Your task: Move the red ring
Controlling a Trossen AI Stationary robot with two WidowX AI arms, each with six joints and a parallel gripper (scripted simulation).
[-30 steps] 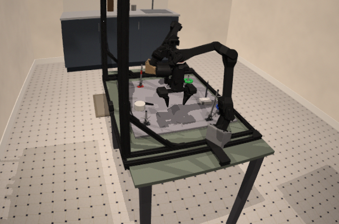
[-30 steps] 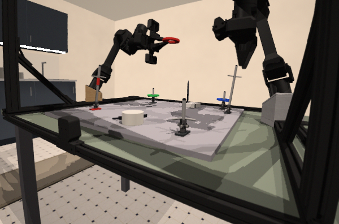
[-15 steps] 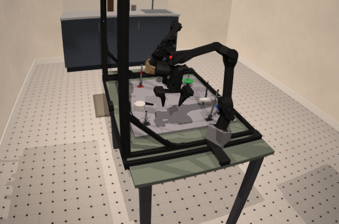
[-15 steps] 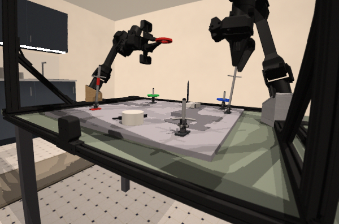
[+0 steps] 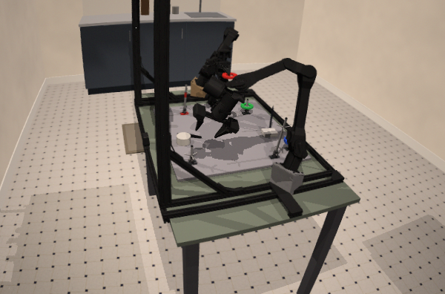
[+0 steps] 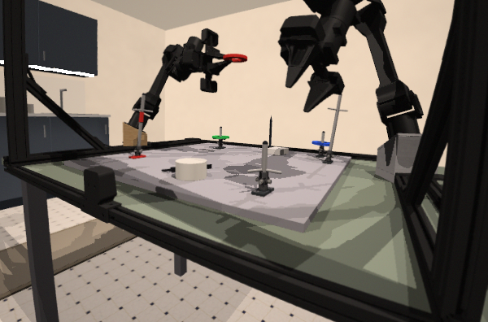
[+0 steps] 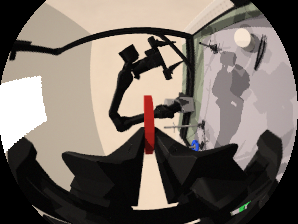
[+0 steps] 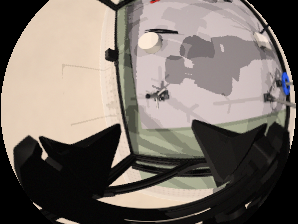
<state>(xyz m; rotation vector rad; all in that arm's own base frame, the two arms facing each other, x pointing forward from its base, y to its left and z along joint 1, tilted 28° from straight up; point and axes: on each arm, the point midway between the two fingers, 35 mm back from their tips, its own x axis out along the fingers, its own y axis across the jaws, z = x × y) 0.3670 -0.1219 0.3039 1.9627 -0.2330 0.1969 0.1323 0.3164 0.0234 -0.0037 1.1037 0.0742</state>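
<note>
The red ring lies 240 mm to the left of my right hand, 190 mm ahead of it and 110 mm above it. From my right hand the other things lie so: tall grey post (320 mm ahead, 80 mm below, 40 mm to the right); then blue ring (420 mm ahead, 140 mm below); then short grey post (140 mm below, 50 mm to the left, 50 mm behind).
Now: left hand 1 cm past the red ring and 5 cm to the left of it. The rest, counted from my left hand: small white block: 20 cm ahead, 13 cm to the right, 29 cm below; then tall grey post: 12 cm ahead, 32 cm to the right, 19 cm below; then green ring: 20 cm ahead, 12 cm to the left, 25 cm below.
</note>
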